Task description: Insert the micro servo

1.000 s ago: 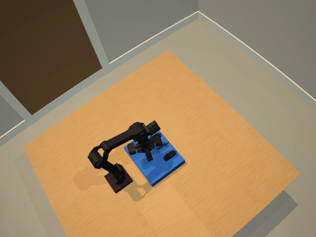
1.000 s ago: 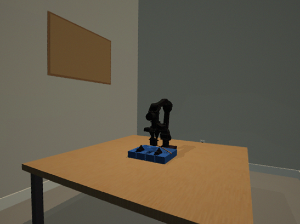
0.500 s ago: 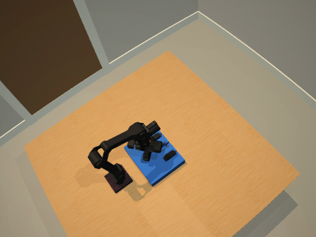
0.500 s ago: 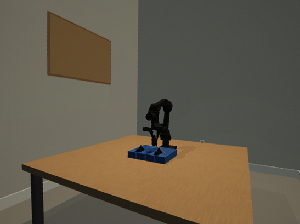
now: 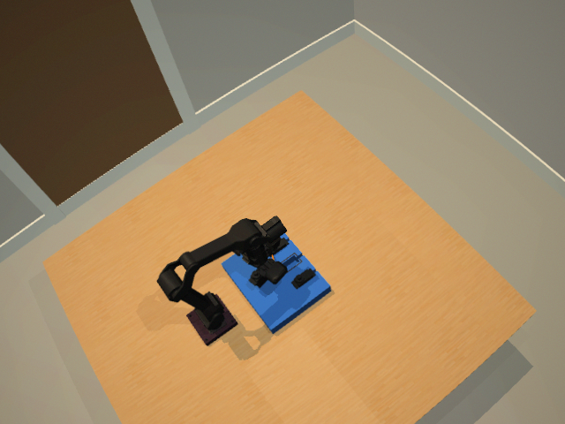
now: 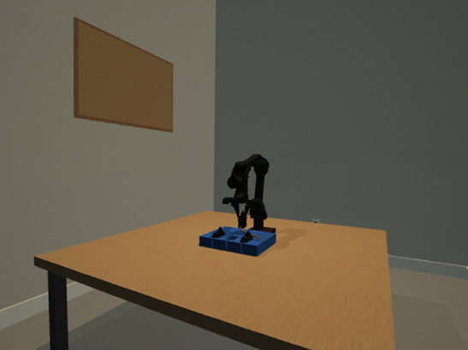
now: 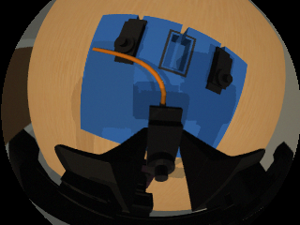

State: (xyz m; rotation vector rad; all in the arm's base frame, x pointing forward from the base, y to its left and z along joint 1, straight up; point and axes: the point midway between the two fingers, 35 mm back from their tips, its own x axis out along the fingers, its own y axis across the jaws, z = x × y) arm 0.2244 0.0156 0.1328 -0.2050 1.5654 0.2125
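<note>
Now: gripper tip 10 mm past the deck and 100 mm above it.
</note>
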